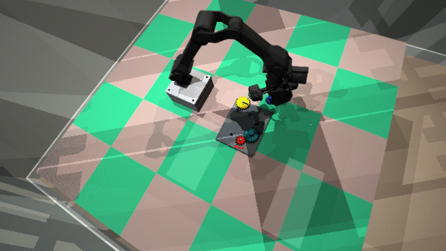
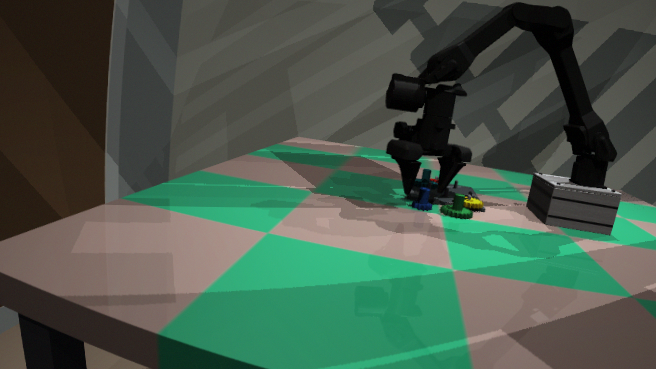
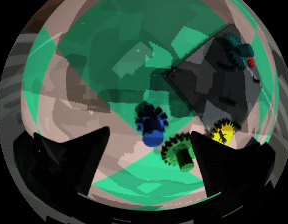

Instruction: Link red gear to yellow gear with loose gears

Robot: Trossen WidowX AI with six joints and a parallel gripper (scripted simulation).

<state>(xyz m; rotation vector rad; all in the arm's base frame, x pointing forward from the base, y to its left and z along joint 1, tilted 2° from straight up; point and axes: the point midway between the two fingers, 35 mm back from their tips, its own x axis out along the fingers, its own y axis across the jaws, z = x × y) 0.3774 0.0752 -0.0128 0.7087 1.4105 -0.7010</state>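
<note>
Right now the blue gear is 10 mm below my gripper tip. Also, from my gripper tip: green gear (70 mm behind, 10 mm to the left, 10 mm below); then yellow gear (110 mm behind, 60 mm to the right, 10 mm below); then teal gear (180 mm to the right, 20 mm behind, 10 mm below).
</note>
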